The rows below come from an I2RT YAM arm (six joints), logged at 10 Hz.
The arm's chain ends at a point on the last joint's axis. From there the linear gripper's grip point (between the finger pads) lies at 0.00 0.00 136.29 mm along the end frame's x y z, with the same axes.
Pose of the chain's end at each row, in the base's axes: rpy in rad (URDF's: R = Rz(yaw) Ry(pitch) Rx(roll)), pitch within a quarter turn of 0, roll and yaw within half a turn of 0; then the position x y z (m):
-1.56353, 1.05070, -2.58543, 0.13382, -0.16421, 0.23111
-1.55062, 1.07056, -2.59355, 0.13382, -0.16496, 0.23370
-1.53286, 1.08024, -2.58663, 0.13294, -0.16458, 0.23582
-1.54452, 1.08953, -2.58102, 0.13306, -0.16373, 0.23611
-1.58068, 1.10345, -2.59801, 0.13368, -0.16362, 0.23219
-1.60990, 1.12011, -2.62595, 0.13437, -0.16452, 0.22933
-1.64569, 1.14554, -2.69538, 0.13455, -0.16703, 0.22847
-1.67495, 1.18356, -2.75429, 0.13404, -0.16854, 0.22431
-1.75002, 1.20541, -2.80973, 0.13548, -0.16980, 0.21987
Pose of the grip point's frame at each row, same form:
-1.56353, 1.05070, -2.58543, 0.20504, -0.28041, 0.23160
-1.55062, 1.07056, -2.59355, 0.20276, -0.28252, 0.23502
-1.53286, 1.08024, -2.58663, 0.20083, -0.28273, 0.23826
-1.54452, 1.08953, -2.58102, 0.20281, -0.28081, 0.23777
-1.58068, 1.10345, -2.59801, 0.20520, -0.27964, 0.23158
-1.60990, 1.12011, -2.62595, 0.20569, -0.28063, 0.22701
-1.64569, 1.14554, -2.69538, 0.20158, -0.28562, 0.22426
-1.67495, 1.18356, -2.75429, 0.19739, -0.28910, 0.21896
-1.75002, 1.20541, -2.80973, 0.20063, -0.28920, 0.21119

